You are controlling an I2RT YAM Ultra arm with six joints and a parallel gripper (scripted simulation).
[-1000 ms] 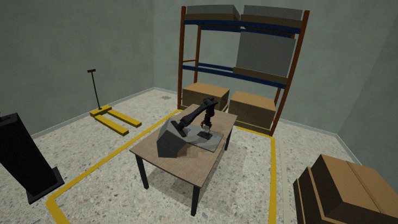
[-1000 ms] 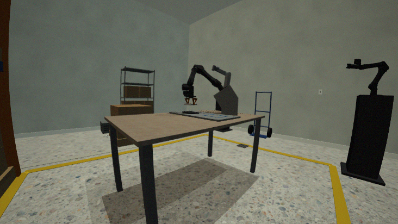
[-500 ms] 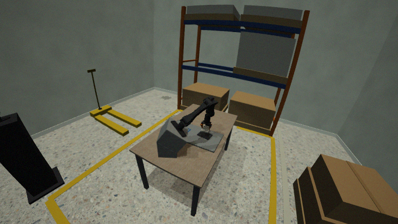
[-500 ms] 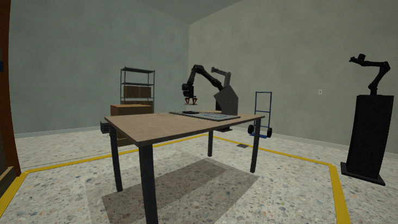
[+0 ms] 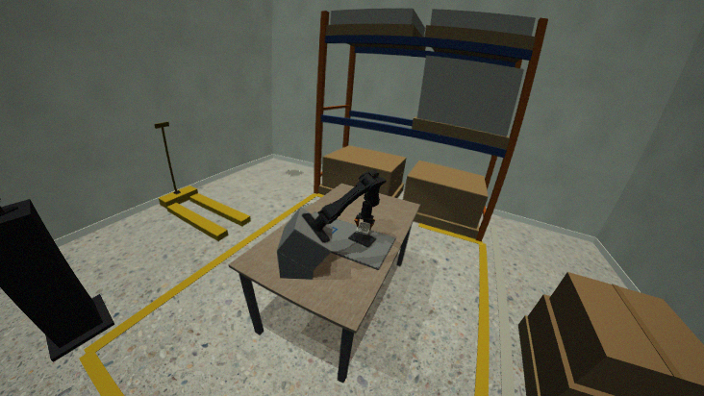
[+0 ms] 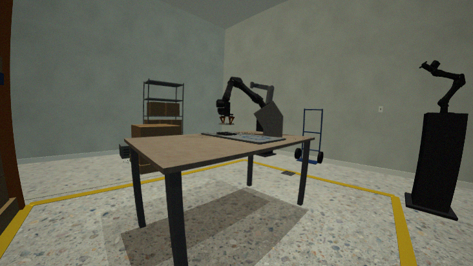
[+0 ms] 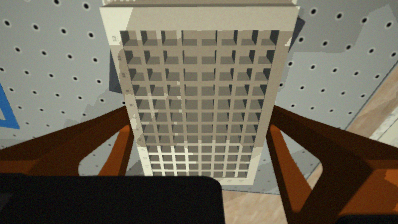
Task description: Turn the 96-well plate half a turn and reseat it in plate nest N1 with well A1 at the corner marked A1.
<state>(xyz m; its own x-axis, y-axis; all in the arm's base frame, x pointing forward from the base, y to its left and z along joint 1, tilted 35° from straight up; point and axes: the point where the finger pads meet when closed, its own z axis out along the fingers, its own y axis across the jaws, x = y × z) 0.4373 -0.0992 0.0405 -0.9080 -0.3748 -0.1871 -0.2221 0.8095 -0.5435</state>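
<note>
Now: hand right at the cream 96-well plate. Also, from my hand: dark plate nest N1: 90 mm below; A1 label: 90 mm below, 80 mm to the left, 60 mm ahead.
</note>
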